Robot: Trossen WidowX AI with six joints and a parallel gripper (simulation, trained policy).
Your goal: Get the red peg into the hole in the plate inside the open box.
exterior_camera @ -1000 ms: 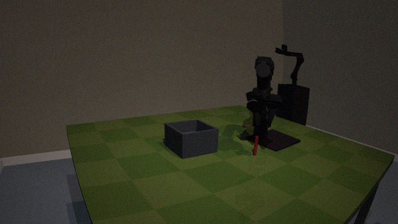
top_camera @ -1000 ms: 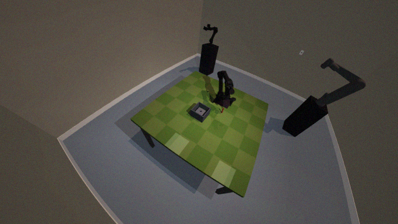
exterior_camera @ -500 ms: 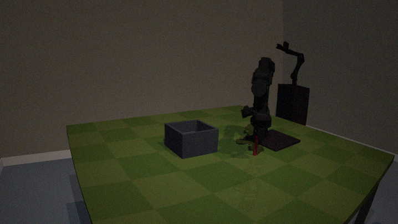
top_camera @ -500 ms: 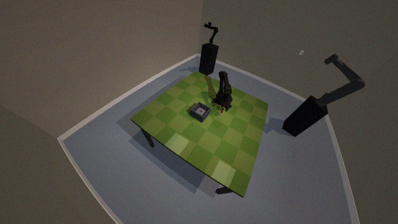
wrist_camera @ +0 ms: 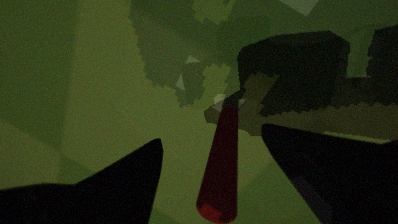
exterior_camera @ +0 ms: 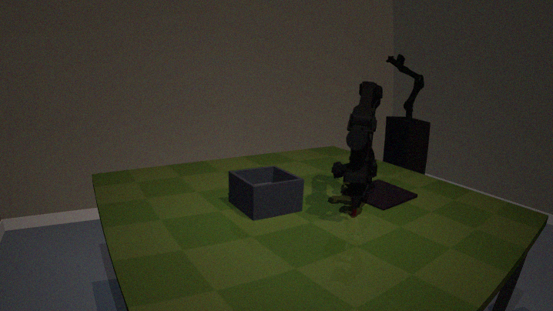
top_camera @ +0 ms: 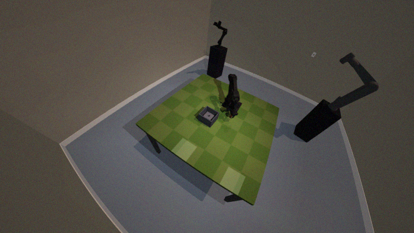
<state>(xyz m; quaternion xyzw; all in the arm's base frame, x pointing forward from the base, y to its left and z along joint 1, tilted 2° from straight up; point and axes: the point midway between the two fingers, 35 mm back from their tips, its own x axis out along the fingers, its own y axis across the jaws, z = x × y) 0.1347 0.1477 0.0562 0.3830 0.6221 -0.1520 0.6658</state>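
The plate lies 210 mm ahead of my gripper tip, 170 mm to the right of it and 20 mm above it. From my gripper tip the other things lie so: grey box: 210 mm ahead, 170 mm to the right; red peg: 10 mm to the right, 10 mm above.
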